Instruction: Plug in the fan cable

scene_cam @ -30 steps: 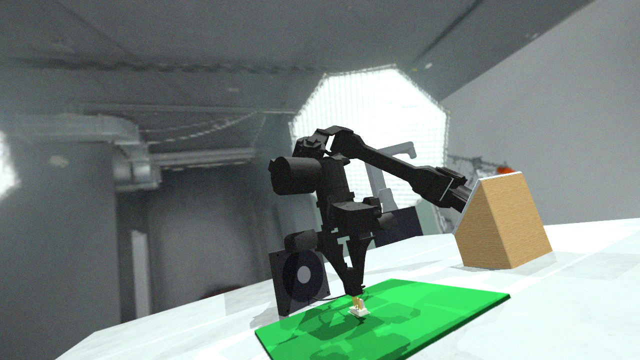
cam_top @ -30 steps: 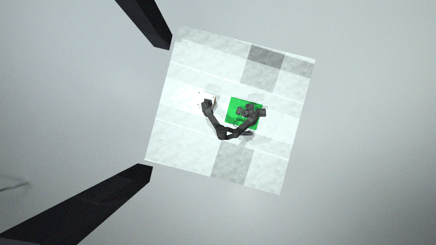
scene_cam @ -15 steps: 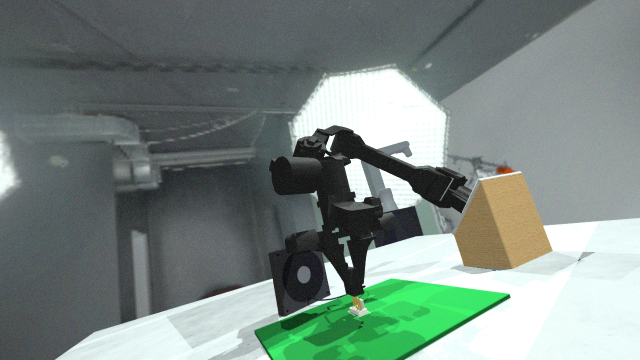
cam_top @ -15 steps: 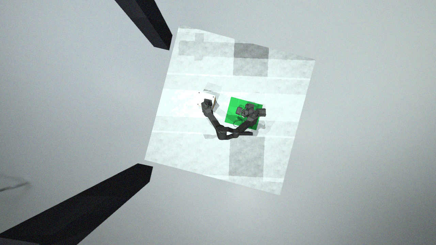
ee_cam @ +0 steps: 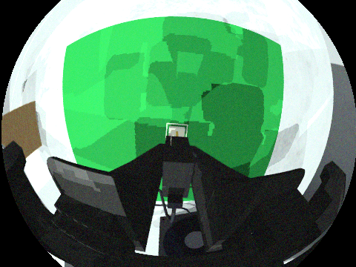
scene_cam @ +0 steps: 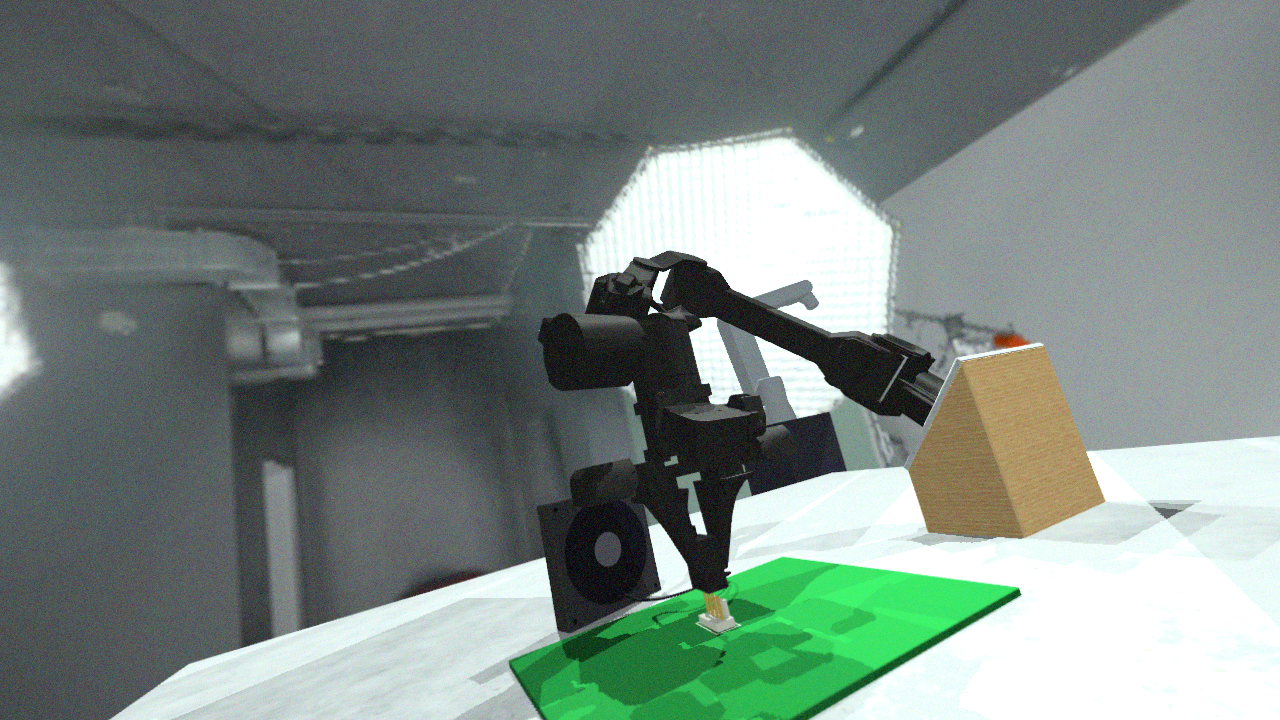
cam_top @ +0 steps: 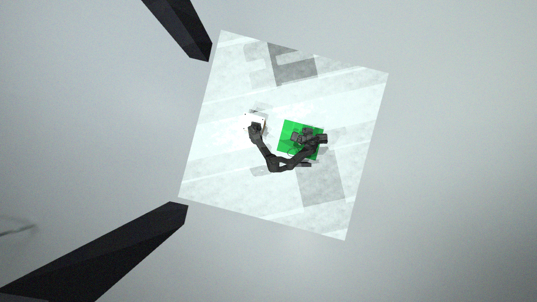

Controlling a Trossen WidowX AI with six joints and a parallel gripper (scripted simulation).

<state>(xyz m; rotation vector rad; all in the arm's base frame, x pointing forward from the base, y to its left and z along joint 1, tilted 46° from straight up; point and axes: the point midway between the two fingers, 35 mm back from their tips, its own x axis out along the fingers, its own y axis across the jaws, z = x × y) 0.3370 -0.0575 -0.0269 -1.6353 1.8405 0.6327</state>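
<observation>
My gripper tip is 1 cm to the left of the dark fan plug and 1 cm below it. Also, from my gripper tip: black fan: 2 cm ahead, 15 cm to the right, 2 cm above; green board: 1 cm behind, 1 cm to the left, 6 cm below; white four-pin fan header: 1 cm to the right, 4 cm below.
</observation>
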